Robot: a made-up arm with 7 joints.
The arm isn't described. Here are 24 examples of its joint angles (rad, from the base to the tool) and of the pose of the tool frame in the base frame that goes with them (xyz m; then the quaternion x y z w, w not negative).
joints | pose
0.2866 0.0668 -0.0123 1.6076 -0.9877 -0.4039 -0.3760 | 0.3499 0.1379 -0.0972 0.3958 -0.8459 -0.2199 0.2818
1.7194 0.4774 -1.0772 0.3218 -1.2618 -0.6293 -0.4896 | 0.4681 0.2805 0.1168 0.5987 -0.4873 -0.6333 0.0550
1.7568 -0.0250 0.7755 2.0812 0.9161 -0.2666 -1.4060 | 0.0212 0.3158 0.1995 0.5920 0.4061 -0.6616 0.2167
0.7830 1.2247 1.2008 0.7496 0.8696 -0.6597 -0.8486 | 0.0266 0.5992 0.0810 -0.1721 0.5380 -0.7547 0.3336
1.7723 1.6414 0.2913 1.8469 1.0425 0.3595 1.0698 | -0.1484 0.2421 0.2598 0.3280 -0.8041 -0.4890 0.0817
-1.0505 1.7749 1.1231 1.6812 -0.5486 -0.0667 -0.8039 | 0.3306 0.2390 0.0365 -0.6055 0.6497 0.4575 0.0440
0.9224 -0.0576 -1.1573 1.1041 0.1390 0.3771 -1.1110 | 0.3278 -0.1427 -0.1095 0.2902 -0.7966 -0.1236 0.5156
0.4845 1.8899 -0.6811 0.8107 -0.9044 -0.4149 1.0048 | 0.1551 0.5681 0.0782 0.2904 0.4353 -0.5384 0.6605
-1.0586 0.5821 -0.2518 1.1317 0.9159 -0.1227 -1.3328 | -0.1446 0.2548 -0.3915 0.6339 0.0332 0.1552 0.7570
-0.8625 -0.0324 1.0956 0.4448 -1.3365 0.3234 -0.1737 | -0.3294 0.2311 -0.3621 0.2265 0.4619 -0.2035 0.8330
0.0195 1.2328 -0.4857 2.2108 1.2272 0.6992 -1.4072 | 0.2210 0.1089 -0.1111 0.4041 -0.4200 -0.0388 0.8117
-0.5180 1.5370 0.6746 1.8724 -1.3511 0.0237 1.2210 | 0.2889 0.2470 0.0425 0.6254 0.2167 -0.6291 0.4075
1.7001 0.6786 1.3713 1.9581 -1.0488 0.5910 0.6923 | -0.1142 0.4014 0.0422 0.3459 -0.6550 0.6446 0.1891
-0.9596 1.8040 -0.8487 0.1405 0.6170 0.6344 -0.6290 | 0.0869 0.6316 0.0260 0.8128 0.4098 -0.3773 0.1705
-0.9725 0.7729 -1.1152 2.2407 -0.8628 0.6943 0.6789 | -0.0726 -0.0181 -0.1782 -0.3311 -0.0316 -0.7164 0.6133
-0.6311 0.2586 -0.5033 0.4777 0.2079 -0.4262 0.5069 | -0.1825 0.1848 -0.4602 -0.2934 -0.0564 -0.1886 0.9355
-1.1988 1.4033 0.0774 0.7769 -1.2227 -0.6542 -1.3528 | 0.0279 0.5493 -0.2205 0.2103 -0.3924 -0.8242 0.3500
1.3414 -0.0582 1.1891 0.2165 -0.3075 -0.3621 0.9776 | 0.4999 0.1608 -0.0914 -0.3952 -0.8244 0.0128 0.4050
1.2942 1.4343 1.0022 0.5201 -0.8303 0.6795 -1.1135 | -0.0389 0.6133 0.0968 0.6671 0.0435 0.7197 0.1875
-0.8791 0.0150 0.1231 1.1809 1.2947 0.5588 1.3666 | -0.0662 0.1686 -0.4224 -0.6608 -0.3152 0.4896 0.4735
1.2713 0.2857 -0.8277 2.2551 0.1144 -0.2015 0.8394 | 0.1031 -0.0376 0.1374 0.0770 0.6399 0.7277 0.2346
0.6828 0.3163 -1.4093 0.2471 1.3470 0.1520 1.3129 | 0.3255 0.2144 -0.3810 -0.5475 -0.2116 -0.1837 0.7885
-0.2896 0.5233 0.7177 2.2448 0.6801 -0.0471 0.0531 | 0.1938 0.2717 0.0147 0.0955 -0.8975 -0.0051 0.4306
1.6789 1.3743 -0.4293 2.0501 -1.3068 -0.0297 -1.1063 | 0.0961 0.1669 0.2607 -0.6556 0.3064 0.0209 0.6899
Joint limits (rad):
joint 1: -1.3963..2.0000
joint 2: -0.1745..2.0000
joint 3: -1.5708..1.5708
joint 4: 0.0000..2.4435
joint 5: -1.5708..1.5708
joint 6: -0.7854..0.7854
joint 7: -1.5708..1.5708
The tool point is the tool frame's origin. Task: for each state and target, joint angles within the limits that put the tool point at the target. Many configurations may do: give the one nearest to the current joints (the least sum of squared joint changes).
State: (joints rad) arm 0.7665 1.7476 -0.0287 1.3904 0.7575 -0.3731 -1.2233
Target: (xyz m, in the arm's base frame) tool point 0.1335 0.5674 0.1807
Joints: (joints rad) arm 0.1860 1.9008 0.0152 0.5631 0.7575 -0.3731 -1.2233
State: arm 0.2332 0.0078 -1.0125 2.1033 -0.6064 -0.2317 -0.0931
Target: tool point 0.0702 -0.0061 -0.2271
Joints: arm -0.1403 0.8053 -1.1839 2.0860 -0.6064 -0.2317 -0.0931
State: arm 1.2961 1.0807 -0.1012 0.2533 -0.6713 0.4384 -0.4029
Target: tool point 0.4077 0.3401 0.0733
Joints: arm 1.1668 0.7247 -0.3031 0.8843 -0.6713 0.4384 -0.4029
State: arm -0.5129 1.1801 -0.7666 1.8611 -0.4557 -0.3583 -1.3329
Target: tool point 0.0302 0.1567 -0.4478
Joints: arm -0.3167 0.5732 -0.8772 1.0214 -0.4557 -0.3583 -1.3329
